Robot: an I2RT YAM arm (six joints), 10 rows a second.
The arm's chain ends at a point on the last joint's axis. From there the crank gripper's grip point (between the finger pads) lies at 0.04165 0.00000 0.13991 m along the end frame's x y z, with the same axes.
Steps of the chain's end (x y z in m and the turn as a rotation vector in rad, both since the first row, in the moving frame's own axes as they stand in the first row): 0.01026, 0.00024, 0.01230, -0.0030, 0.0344, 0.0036; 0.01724, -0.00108, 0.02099, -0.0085, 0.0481, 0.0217; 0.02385, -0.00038, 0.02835, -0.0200, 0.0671, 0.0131; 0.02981, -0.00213, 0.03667, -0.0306, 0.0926, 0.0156; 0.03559, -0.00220, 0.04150, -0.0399, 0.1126, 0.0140; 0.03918, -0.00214, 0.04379, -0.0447, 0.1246, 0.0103; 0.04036, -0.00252, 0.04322, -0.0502, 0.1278, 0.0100; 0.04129, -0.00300, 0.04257, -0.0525, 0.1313, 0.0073; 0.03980, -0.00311, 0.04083, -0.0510, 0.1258, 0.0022; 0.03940, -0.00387, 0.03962, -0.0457, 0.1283, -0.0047
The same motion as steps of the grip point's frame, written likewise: 0.01505, 0.00082, 0.01078, -0.0030, 0.0344, 0.0036; 0.02390, 0.00108, 0.01882, -0.0085, 0.0481, 0.0217; 0.03311, 0.00299, 0.02521, -0.0200, 0.0671, 0.0131; 0.04253, 0.00283, 0.03214, -0.0306, 0.0926, 0.0156; 0.05100, 0.00397, 0.03581, -0.0399, 0.1126, 0.0140; 0.05620, 0.00450, 0.03738, -0.0447, 0.1246, 0.0103; 0.05781, 0.00485, 0.03659, -0.0502, 0.1278, 0.0100; 0.05921, 0.00455, 0.03572, -0.0525, 0.1313, 0.0073; 0.05701, 0.00398, 0.03432, -0.0510, 0.1258, 0.0022; 0.05697, 0.00214, 0.03300, -0.0457, 0.1283, -0.0047
